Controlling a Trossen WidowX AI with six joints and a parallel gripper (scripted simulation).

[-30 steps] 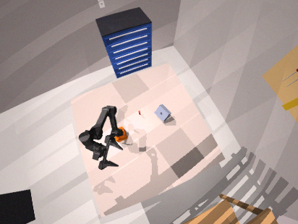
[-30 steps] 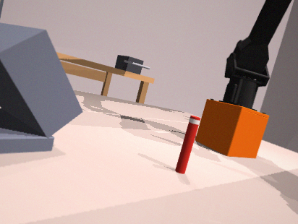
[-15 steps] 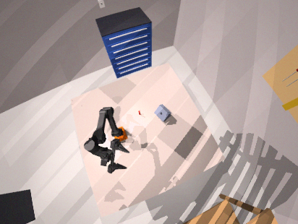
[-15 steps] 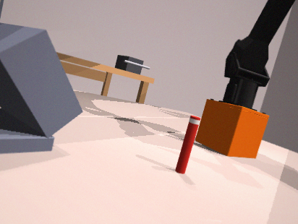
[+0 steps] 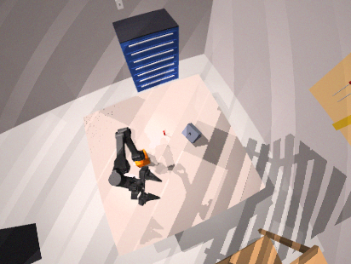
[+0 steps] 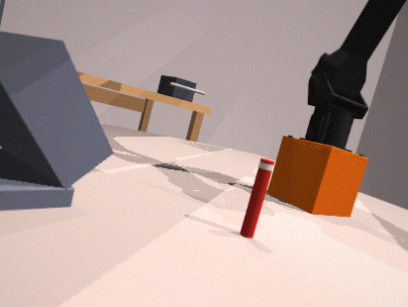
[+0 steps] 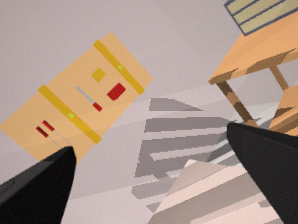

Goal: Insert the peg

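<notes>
My gripper tip is 510 mm above the red round peg, 470 mm to the right of it and 100 mm short of it. Also, from my gripper tip: sloped panel 490 mm below, 390 mm to the left, 320 mm ahead.
</notes>
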